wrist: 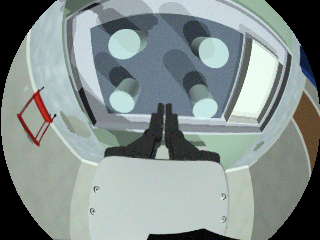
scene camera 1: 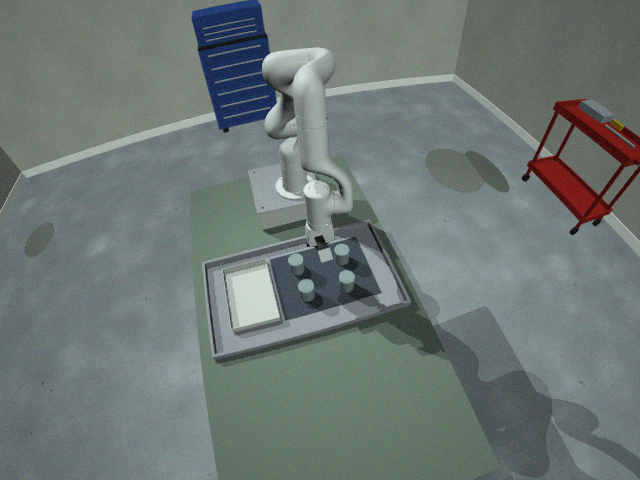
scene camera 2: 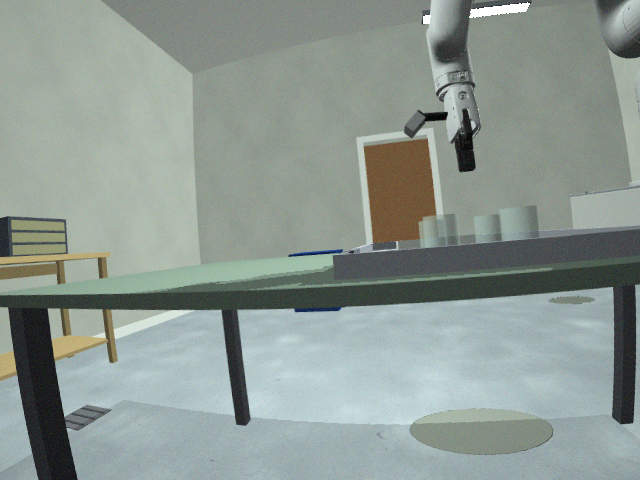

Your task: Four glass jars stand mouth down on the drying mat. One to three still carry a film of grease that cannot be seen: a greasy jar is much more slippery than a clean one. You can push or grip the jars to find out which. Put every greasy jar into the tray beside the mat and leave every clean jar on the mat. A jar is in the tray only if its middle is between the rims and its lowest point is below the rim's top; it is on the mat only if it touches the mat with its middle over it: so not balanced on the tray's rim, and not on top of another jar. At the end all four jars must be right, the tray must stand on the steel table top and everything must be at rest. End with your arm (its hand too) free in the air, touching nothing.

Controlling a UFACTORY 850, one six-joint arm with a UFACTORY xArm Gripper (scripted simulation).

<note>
The pictures show: the gripper, a white tray and a dark drying mat.
The gripper shows as well in scene camera 1.
</note>
